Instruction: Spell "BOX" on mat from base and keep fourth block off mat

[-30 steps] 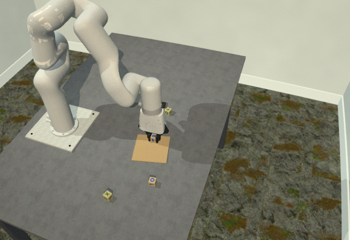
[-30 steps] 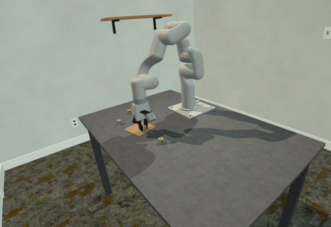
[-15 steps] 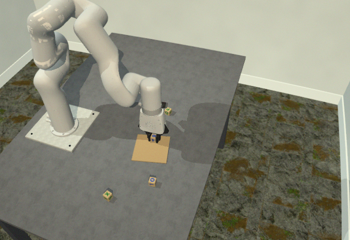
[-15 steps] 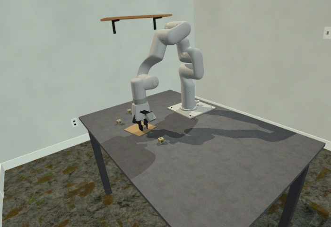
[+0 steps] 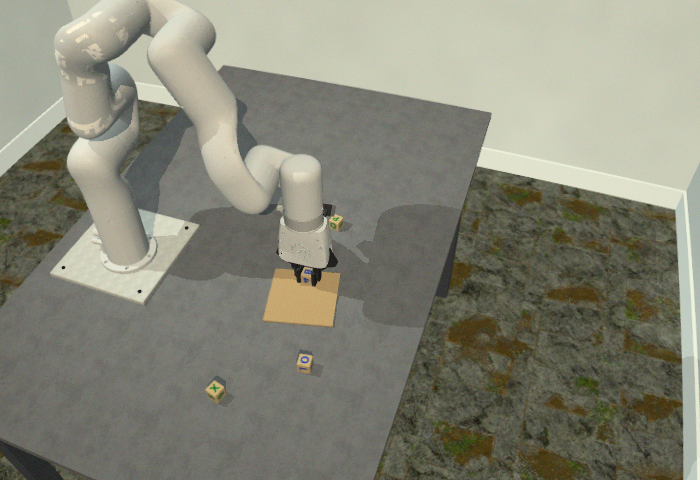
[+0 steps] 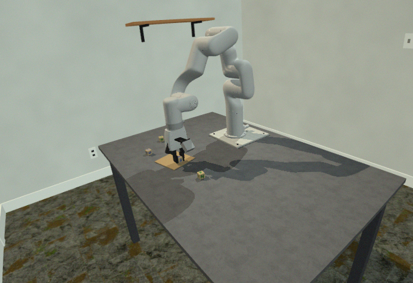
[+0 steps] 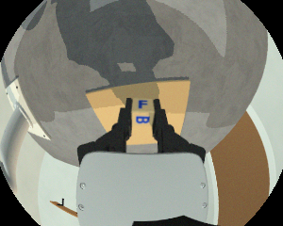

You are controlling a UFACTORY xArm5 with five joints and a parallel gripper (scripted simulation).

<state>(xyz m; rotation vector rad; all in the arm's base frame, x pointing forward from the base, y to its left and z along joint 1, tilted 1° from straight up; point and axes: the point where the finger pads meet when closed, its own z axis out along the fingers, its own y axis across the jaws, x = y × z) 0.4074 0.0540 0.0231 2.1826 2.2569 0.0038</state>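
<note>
Now: hand 10 mm above the B block. The rest, counted from my hand: X block (60 mm behind, 310 mm to the right, 20 mm below); then tan mat (40 mm to the right, 30 mm below); then O block (70 mm ahead, 200 mm to the right, 20 mm below).
</note>
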